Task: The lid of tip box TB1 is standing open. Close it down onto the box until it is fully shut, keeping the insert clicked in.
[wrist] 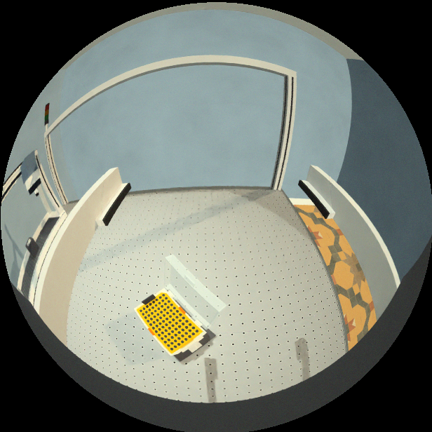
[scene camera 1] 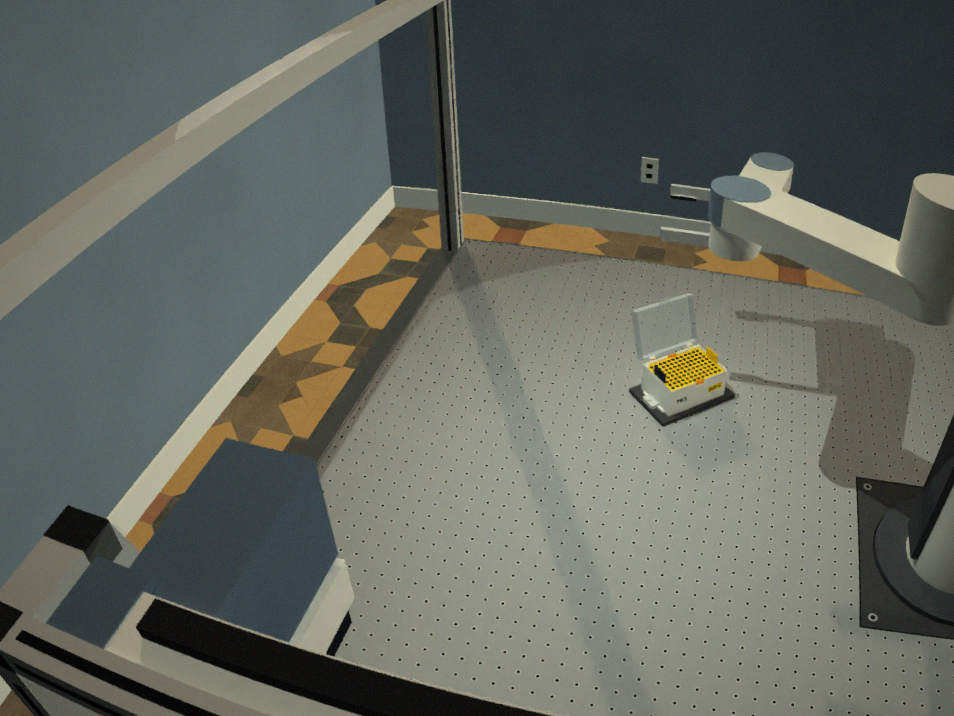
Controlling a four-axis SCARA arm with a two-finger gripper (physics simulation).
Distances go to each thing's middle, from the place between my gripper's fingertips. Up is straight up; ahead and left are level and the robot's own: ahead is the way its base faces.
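Labels:
Relative to the clear lid point(wrist: 202, 305), my gripper is 190 mm higher, 20 mm past it and 40 mm to the right of it. Positions counted from my hand: yellow insert point(scene camera 1: 684, 369), 240 mm below, 90 mm to the left of and 70 mm behind the hand; frame post point(wrist: 286, 100), 500 mm ahead of, 320 mm to the right of and 20 mm below the hand.

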